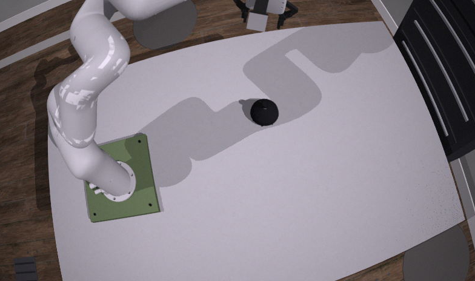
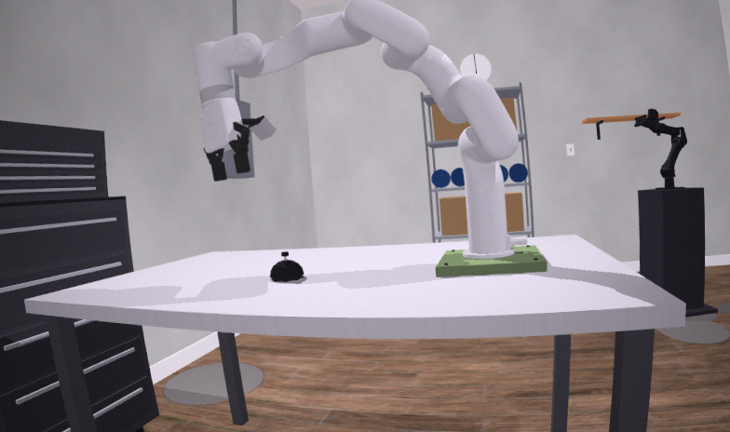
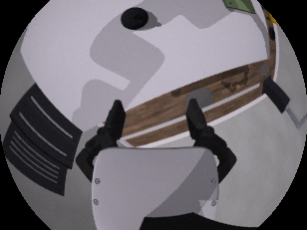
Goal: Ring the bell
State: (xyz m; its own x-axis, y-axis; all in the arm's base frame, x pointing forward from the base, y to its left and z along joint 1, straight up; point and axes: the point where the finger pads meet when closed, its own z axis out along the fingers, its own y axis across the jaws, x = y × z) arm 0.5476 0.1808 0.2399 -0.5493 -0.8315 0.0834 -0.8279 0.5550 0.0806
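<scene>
My gripper is now 60 mm past the black dome bell, 150 mm to the left of it and 220 mm above it.
</scene>
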